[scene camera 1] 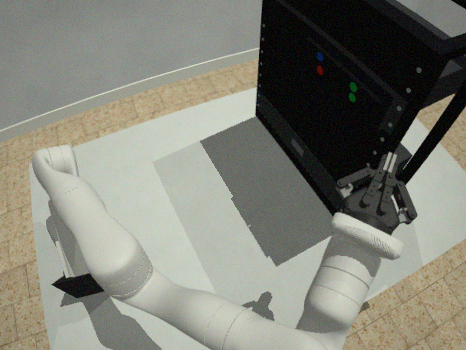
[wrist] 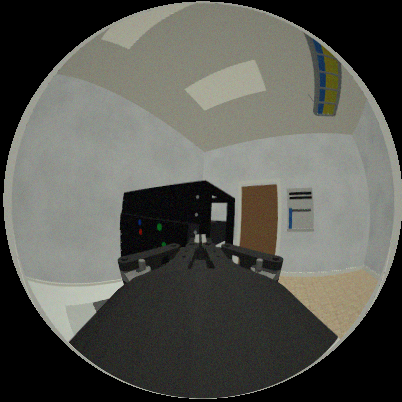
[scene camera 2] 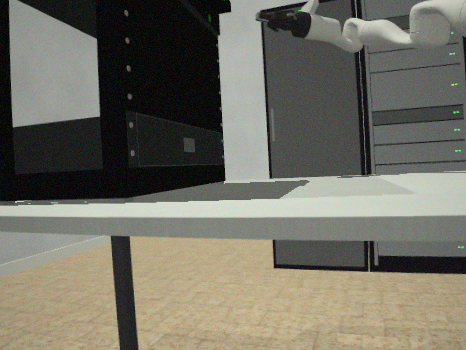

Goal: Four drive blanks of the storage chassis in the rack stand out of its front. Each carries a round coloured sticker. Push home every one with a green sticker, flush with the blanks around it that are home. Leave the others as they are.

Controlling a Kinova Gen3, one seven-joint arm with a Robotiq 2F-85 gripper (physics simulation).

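Two green stickers sit one above the other on the dark chassis front, the upper green sticker and the lower green sticker. A blue sticker sits above a red sticker, further left. The blank edges are too dark to tell how far each stands out. A bit of green sticker shows at the top in scene camera 2. My gripper is shut and empty, in front of the rack's right side, to the right of the stickers and apart from them.
The black rack stands on the white table. Its right post carries a line of pale holes. A lower panel with a grey square is in the rack. A grey cabinet stands beyond the table.
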